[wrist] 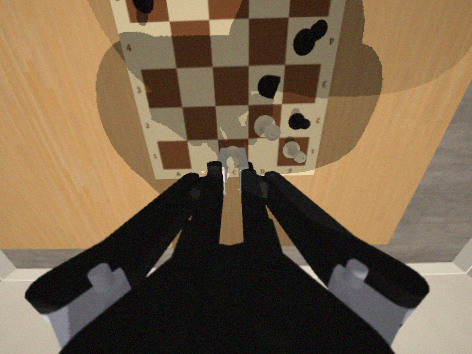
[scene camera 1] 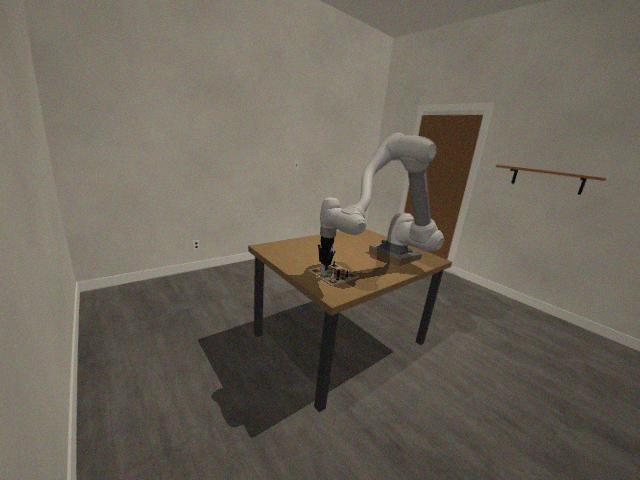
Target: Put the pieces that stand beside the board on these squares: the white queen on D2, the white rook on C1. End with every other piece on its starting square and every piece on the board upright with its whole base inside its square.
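Frame: origin at the arm's base, x left, y ahead, z down, level; metres.
Seen in the pictures: gripper, fingertip midpoint: (wrist: 233, 158) (scene camera 1: 323, 274); arm's base at its link origin: (scene camera 1: 395, 249).
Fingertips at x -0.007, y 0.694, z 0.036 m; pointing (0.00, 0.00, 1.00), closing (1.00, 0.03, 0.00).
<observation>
Offsets run from my fingertips to a thing's top centre. "spot": to the spot under its first point. Level surfaces: height alone.
My gripper (scene camera 1: 324, 270) (wrist: 233, 158) is shut on the white rook {dz -0.025, dx +0.000, dy -0.003 m} (wrist: 232, 156), whose pale top shows between the fingertips over square C1. Its base is hidden, so I cannot tell whether it touches the board. The white queen {dz -0.044, dx +0.040, dy -0.036 m} (wrist: 266, 127) stands on D2. The chessboard {dz +0.009, dx +0.002, dy -0.079 m} (scene camera 1: 334, 282) (wrist: 318, 102) lies on the table. Another white piece {dz -0.035, dx +0.074, dy -0.006 m} (wrist: 291, 149) stands on E1. Black pieces stand on E2 {dz -0.023, dx +0.078, dy -0.040 m} (wrist: 299, 121), on D3 {dz -0.031, dx +0.041, dy -0.077 m} (wrist: 269, 86) and on E4 {dz -0.035, dx +0.077, dy -0.115 m} (wrist: 305, 42).
One more black piece {spot: dz +0.002, dx -0.074, dy -0.147 m} (wrist: 143, 5) stands on the A file, at the top of the wrist view. The wooden table {dz +0.014 m} (scene camera 1: 294, 248) (wrist: 60, 150) extends around the board. The table's edge is near row 1. The robot's base (scene camera 1: 395, 253) is at the far side of the table.
</observation>
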